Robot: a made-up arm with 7 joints.
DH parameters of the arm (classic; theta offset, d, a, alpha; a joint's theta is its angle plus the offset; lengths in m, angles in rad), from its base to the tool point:
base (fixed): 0 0.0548 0.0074 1.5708
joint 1: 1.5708 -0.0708 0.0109 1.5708
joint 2: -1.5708 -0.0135 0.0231 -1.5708
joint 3: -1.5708 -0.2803 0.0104 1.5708
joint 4: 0 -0.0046 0.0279 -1.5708
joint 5: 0 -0.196 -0.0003 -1.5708
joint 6: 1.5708 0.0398 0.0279 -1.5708
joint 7: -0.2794 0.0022 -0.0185 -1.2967
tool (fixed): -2.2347 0.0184 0 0
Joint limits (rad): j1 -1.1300..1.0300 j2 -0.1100..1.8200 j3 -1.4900..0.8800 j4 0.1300..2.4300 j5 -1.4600..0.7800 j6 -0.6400..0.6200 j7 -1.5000..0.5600
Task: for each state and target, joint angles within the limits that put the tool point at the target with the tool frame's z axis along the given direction. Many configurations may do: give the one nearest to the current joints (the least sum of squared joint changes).
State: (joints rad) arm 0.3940 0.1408 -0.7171 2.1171 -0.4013 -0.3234 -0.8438
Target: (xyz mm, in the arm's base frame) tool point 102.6 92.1 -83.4 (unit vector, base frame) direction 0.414 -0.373 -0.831
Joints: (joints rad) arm -0.0903 0.7604 -0.8439 2.2531 -0.9656 0.1057 -0.3367
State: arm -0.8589 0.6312 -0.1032 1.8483 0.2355 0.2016 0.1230
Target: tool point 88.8 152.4 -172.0 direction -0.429 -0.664 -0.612
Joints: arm -0.4994 0.5577 -0.3452 1.9400 -0.0436 0.2284 0.0761
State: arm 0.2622 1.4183 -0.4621 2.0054 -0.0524 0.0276 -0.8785
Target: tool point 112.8 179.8 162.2 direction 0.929 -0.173 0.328
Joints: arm 0.6219 1.4200 -0.1060 2.3693 -0.2866 0.3042 -0.9094
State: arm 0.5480 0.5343 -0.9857 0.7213 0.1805 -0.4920 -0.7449
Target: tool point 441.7 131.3 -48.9 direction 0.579 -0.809 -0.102
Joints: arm 1.0300 0.2863 -0.6613 0.6573 0.3447 -0.6400 -0.4687
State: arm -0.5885 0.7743 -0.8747 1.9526 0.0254 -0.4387 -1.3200
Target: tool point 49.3 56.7 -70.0 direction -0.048 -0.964 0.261
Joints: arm -0.2430 0.7081 -1.0677 2.3715 -0.0984 -0.5918 -0.9219
